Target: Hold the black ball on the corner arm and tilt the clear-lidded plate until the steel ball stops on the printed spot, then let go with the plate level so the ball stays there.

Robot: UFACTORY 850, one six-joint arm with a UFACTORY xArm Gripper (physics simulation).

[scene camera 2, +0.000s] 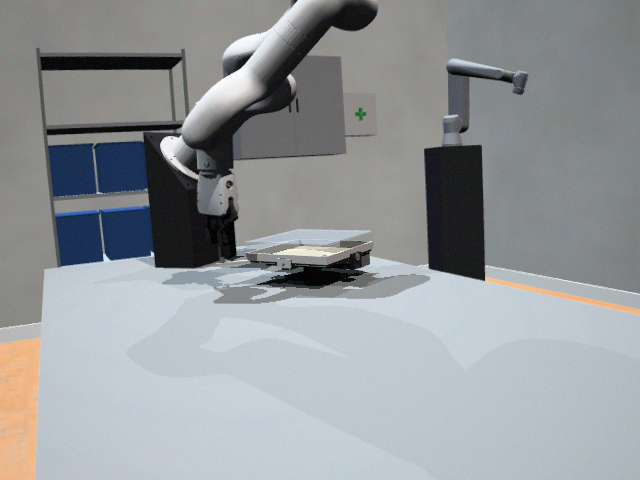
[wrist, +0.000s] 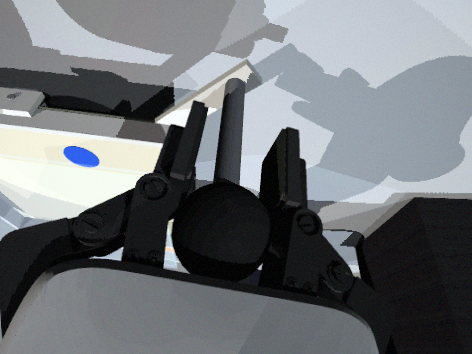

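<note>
The shallow cream plate (scene camera 2: 289, 258) (wrist: 30, 141) stands raised over the table, with its clear lid (scene camera 2: 330, 236) above it. It looks close to level; a slight tilt cannot be told. The blue printed spot (wrist: 81, 156) shows near the plate's edge in the wrist view. The corner arm (wrist: 215, 92) carries a dark upright rod (wrist: 230, 135) with the black ball (wrist: 221, 230) on top. My gripper (scene camera 2: 222, 248) (wrist: 238, 134) is shut on the black ball, low between its fingers, beside the plate's left corner. The steel ball cannot be made out in either view.
The table (scene camera 2: 232, 423) spreads in front of the plate. A black pedestal (scene camera 2: 173, 222) (wrist: 425, 265) stands close behind my gripper. A second small arm (scene camera 2: 452, 129) stands on a black column (scene camera 2: 454, 211) at the right. A shelf rack (scene camera 2: 46, 103) stands at the back left.
</note>
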